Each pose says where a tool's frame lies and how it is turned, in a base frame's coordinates. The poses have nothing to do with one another.
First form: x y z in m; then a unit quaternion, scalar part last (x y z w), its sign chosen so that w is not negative.
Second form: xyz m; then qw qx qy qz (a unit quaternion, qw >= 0). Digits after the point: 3 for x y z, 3 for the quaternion.
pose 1, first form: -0.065 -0.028 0.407 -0.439 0.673 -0.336 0.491
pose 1, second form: -0.065 -0.028 0.407 0.491 -0.439 0.673 -0.336
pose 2, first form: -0.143 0.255 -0.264 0.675 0.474 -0.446 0.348
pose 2, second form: -0.143 0.255 -0.264 0.348 0.675 0.474 -0.446
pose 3, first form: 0.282 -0.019 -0.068 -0.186 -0.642 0.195 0.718
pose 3, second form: 0.282 -0.019 -0.068 0.718 -0.186 -0.642 0.195
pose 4, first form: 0.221 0.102 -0.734 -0.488 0.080 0.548 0.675
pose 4, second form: 0.221 0.102 -0.734 0.675 -0.488 0.080 0.548
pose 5, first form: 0.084 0.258 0.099 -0.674 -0.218 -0.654 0.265
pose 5, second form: 0.084 0.258 0.099 0.265 -0.674 -0.218 -0.654
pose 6, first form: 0.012 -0.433 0.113 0.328 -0.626 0.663 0.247
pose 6, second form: 0.012 -0.433 0.113 0.247 0.328 -0.626 0.663
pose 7, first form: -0.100 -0.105 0.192 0.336 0.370 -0.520 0.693
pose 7, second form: -0.100 -0.105 0.192 0.693 0.336 0.370 -0.520
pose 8, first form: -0.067 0.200 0.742 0.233 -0.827 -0.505 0.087
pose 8, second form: -0.067 0.200 0.742 0.087 0.233 -0.827 -0.505
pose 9, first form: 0.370 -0.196 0.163 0.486 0.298 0.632 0.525
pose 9, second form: 0.370 -0.196 0.163 0.525 0.486 0.298 0.632
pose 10, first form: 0.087 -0.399 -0.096 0.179 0.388 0.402 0.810
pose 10, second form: 0.087 -0.399 -0.096 0.810 0.179 0.388 0.402
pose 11, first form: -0.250 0.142 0.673 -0.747 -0.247 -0.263 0.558
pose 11, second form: -0.250 0.142 0.673 0.558 -0.747 -0.247 -0.263
